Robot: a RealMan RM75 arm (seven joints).
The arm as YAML. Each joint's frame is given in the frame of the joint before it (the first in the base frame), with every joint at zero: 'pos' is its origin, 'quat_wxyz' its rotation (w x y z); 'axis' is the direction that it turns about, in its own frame. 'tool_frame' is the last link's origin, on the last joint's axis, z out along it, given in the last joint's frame.
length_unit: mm
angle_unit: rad
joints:
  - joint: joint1
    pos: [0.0, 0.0, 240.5]
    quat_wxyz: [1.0, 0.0, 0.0, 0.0]
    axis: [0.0, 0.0, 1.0]
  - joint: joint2
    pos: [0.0, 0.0, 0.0]
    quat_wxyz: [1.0, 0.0, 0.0, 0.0]
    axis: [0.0, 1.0, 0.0]
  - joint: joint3
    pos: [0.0, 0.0, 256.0]
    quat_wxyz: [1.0, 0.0, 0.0, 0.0]
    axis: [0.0, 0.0, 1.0]
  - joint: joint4
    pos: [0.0, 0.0, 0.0]
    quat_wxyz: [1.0, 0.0, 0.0, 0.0]
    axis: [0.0, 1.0, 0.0]
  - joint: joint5
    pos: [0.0, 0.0, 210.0]
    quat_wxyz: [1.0, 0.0, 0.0, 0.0]
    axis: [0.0, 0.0, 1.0]
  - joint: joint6
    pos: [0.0, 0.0, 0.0]
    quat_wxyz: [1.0, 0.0, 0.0, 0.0]
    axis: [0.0, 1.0, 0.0]
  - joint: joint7
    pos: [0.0, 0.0, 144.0]
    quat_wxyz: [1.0, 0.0, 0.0, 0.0]
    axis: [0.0, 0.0, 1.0]
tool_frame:
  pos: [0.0, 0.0, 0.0]
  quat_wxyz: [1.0, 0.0, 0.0, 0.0]
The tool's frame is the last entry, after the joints.
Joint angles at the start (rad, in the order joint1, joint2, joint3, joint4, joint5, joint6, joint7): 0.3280 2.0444 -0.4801 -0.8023 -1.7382 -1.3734 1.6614
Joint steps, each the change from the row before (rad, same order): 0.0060 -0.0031 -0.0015 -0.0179 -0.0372 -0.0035 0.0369; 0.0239 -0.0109 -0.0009 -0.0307 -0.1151 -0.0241 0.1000; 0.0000 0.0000 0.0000 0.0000 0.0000 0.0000 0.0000; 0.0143 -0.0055 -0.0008 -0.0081 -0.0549 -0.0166 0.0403; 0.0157 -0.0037 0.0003 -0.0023 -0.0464 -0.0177 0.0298; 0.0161 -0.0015 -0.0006 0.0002 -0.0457 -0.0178 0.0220; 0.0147 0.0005 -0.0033 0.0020 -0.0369 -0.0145 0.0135; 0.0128 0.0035 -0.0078 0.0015 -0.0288 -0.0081 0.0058; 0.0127 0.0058 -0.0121 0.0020 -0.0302 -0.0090 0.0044
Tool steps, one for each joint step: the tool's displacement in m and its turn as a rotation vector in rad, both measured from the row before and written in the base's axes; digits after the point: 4 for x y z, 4 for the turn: -0.0009 0.0014 0.0006 -0.0301 -0.0082 -0.0115; -0.0022 0.0030 -0.0021 -0.1012 -0.0177 -0.0347; 0.0000 0.0000 0.0000 0.0000 0.0000 0.0000; -0.0015 0.0013 -0.0022 -0.0514 -0.0099 -0.0132; -0.0022 0.0015 -0.0030 -0.0462 -0.0065 -0.0070; -0.0024 0.0012 -0.0044 -0.0469 -0.0090 -0.0033; -0.0028 0.0012 -0.0049 -0.0410 -0.0089 0.0017; -0.0031 0.0014 -0.0056 -0.0343 -0.0111 0.0064; -0.0036 0.0009 -0.0074 -0.0401 -0.0124 0.0090
